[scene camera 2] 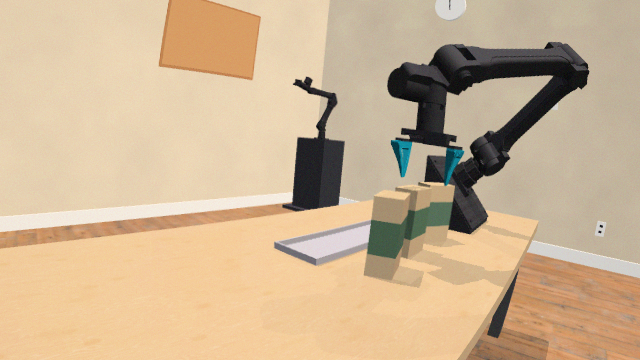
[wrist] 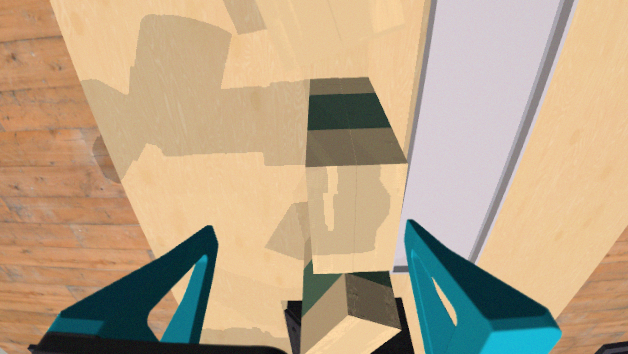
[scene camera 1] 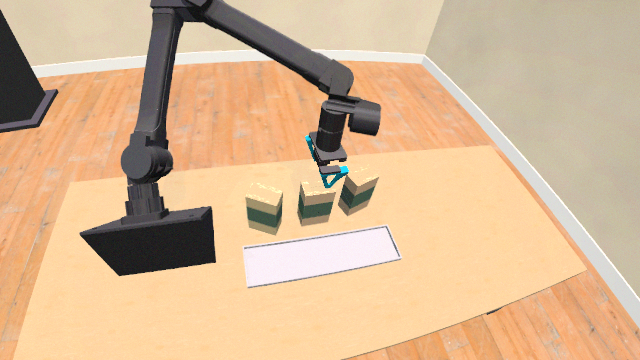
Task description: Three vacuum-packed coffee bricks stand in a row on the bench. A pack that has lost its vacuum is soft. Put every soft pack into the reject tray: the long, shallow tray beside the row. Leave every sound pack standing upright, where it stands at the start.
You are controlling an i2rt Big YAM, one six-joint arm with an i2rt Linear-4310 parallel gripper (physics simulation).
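Frame: origin at the arm's base, x ahead, y left, z up, level; millimetres.
Where they show: gripper, fingertip midpoint: [scene camera 2: 423, 181] [wrist: 308, 232] [scene camera 1: 321, 173]; arm's base, origin of the base link: [scene camera 2: 458, 180] [scene camera 1: 147, 219].
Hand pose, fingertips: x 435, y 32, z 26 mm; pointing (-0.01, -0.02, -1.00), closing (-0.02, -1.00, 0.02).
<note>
Things, the pixels of their top centre, and the offset from my fingertips. Level surfaces: height alone.
- left pack, middle of its top: [wrist: 348, 345] [scene camera 2: 436, 183] [scene camera 1: 264, 193] dx -153, dy -18, dz -17 mm
- middle pack, middle of its top: [wrist: 354, 226] [scene camera 2: 414, 187] [scene camera 1: 318, 186] dx -15, dy -24, dz -17 mm
- right pack, middle of its top: [scene camera 2: 393, 194] [scene camera 1: 363, 174] dx +119, dy -10, dz -17 mm
- long shallow reject tray, middle of its top: [wrist: 477, 125] [scene camera 2: 358, 232] [scene camera 1: 324, 253] dx -22, dy -150, dz -144 mm
- bench, its level: dz -158 mm
Three tan coffee packs with green bands stand upright in a row: the left pack [scene camera 1: 264, 216] [scene camera 2: 440, 214] [wrist: 352, 334] nearest the arm's base, the middle pack [scene camera 1: 315, 209] [scene camera 2: 418, 225] [wrist: 350, 215], and the right pack [scene camera 1: 357, 196] [scene camera 2: 385, 239]. Their looks do not tell which is soft. My gripper [scene camera 1: 321, 174] [scene camera 2: 425, 180] [wrist: 308, 232] is open and empty, pointing down a little above the pack tops, close over the middle pack. In the wrist view that pack's top lies toward the right finger. The long shallow reject tray [scene camera 1: 320, 260] [scene camera 2: 335, 245] [wrist: 485, 100] holds no pack.
The arm's black base [scene camera 1: 155, 242] [scene camera 2: 467, 210] stands on the bench [scene camera 1: 475, 215] beyond the left pack. The tray runs alongside the row, close to it. The packs stand with narrow gaps and are turned at different angles. A second small arm [scene camera 2: 327, 107] stands on a far pedestal [scene camera 2: 317, 172].
</note>
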